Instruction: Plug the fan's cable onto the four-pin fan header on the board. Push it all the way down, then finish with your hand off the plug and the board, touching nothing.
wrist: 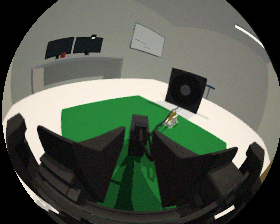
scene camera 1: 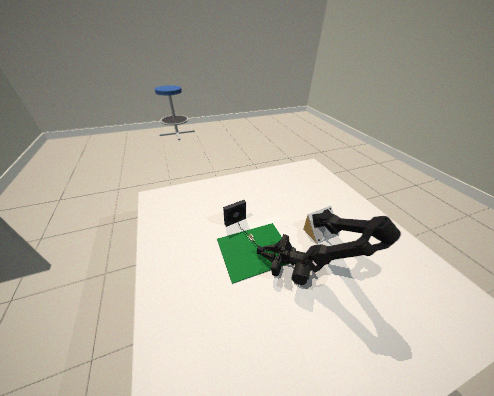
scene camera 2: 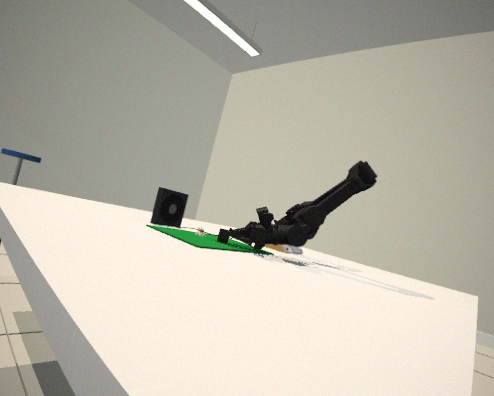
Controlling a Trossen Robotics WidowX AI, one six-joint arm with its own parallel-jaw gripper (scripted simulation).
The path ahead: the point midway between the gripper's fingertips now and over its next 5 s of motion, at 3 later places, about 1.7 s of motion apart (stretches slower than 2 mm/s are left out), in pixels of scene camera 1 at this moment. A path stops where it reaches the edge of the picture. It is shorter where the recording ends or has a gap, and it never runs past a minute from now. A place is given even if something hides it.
My gripper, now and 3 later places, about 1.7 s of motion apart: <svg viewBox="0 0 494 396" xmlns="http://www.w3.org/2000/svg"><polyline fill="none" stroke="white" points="262,249 281,246 284,244 259,242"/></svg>
